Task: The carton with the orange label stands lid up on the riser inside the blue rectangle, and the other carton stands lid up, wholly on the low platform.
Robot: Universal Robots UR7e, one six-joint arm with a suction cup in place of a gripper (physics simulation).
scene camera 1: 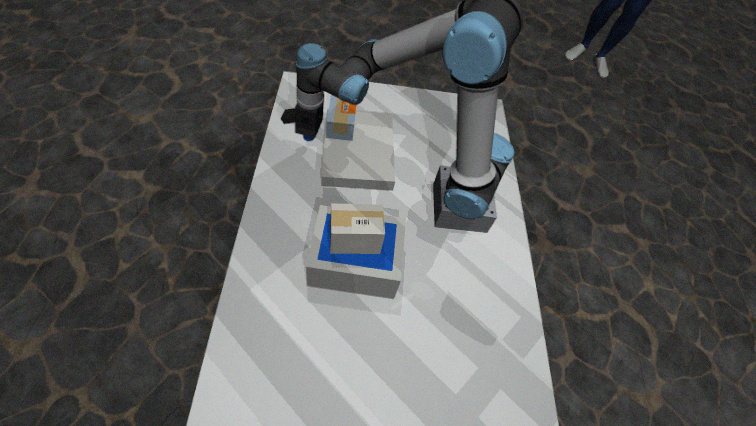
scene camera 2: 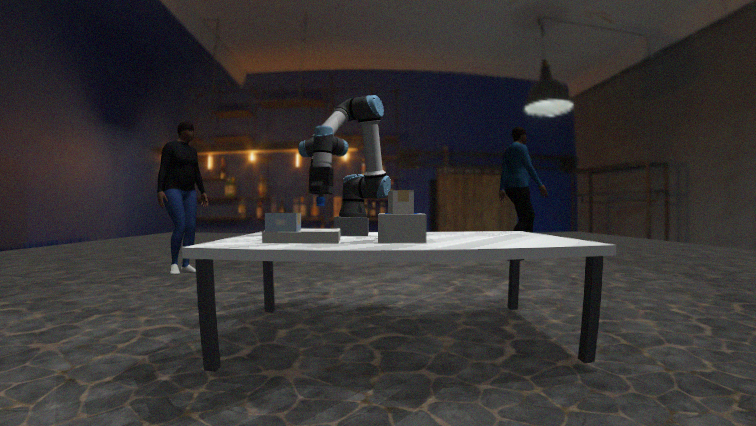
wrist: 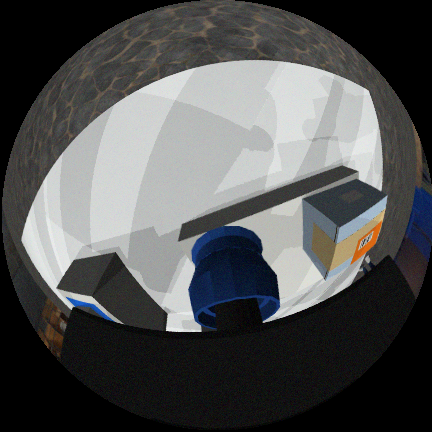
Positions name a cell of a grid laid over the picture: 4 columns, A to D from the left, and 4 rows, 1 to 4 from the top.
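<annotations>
Riser: visible in scene camera 1 (C3), scene camera 2 (C3), the wrist view (A3).
</annotations>
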